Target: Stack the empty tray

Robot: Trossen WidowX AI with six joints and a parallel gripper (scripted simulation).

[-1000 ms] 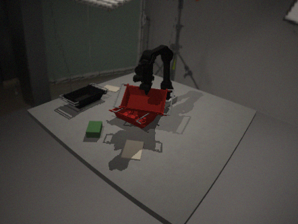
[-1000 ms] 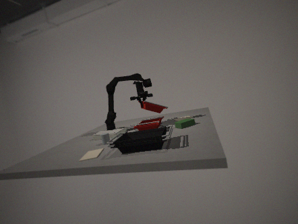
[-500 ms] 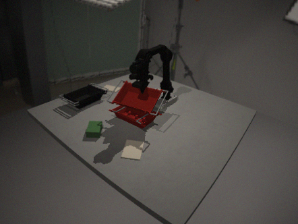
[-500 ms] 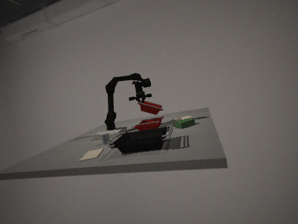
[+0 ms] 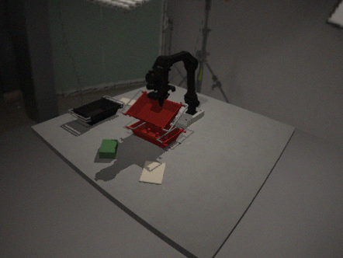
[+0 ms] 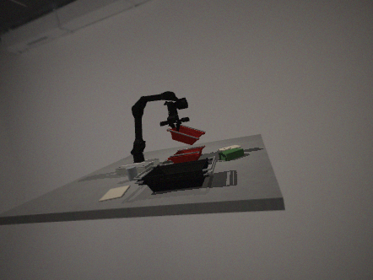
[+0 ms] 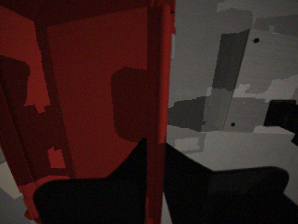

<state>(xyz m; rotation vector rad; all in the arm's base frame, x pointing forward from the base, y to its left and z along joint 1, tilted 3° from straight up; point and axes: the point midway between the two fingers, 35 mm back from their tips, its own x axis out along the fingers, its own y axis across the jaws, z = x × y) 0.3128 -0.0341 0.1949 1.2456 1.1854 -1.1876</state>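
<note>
Now: gripper tip 80 mm short of the red tray. Also, from my gripper tip: green block (320 mm ahead, 160 mm below, 100 mm to the right); grey cylinder (260 mm to the right, 230 mm behind, 150 mm below).
</note>
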